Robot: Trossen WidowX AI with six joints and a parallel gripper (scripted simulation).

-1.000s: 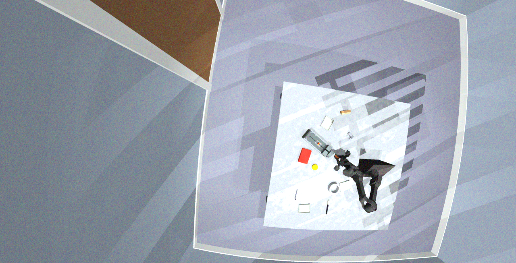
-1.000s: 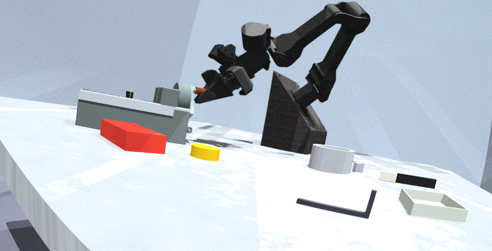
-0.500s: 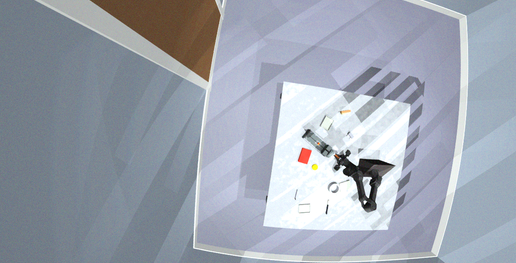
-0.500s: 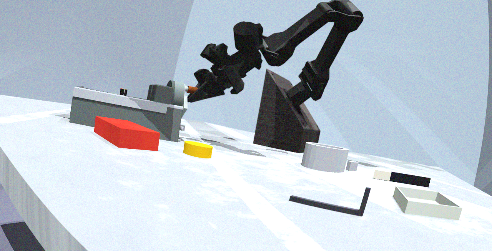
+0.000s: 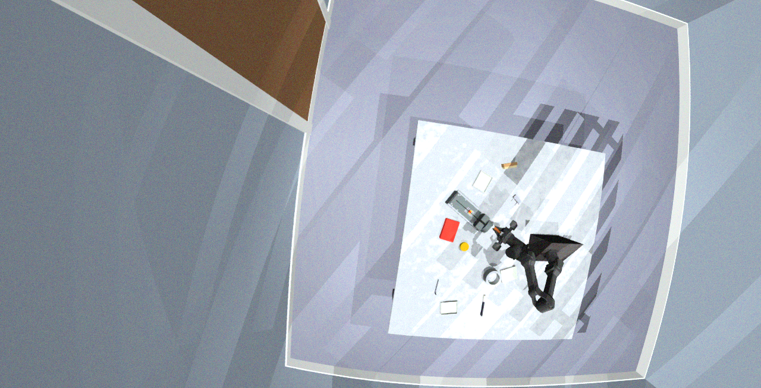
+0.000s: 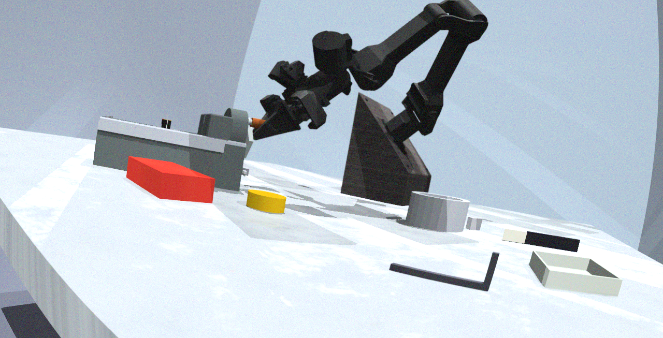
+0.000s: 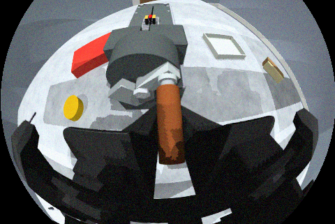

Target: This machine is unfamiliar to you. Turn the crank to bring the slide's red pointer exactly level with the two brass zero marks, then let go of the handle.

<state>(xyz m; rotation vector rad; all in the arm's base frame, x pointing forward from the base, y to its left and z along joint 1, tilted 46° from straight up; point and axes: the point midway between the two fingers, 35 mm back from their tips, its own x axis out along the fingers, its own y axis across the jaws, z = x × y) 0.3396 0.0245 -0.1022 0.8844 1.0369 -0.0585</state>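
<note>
Right now the brown handle is 20 mm behind my gripper tip, 10 mm to the left of it and 30 mm above it. Round my gripper tip: yellow disc: 110 mm ahead, 160 mm to the left, 80 mm below; red pointer: 160 mm ahead, 60 mm to the right; black L-shaped bar: 200 mm ahead, 450 mm to the left, 70 mm below.
</note>
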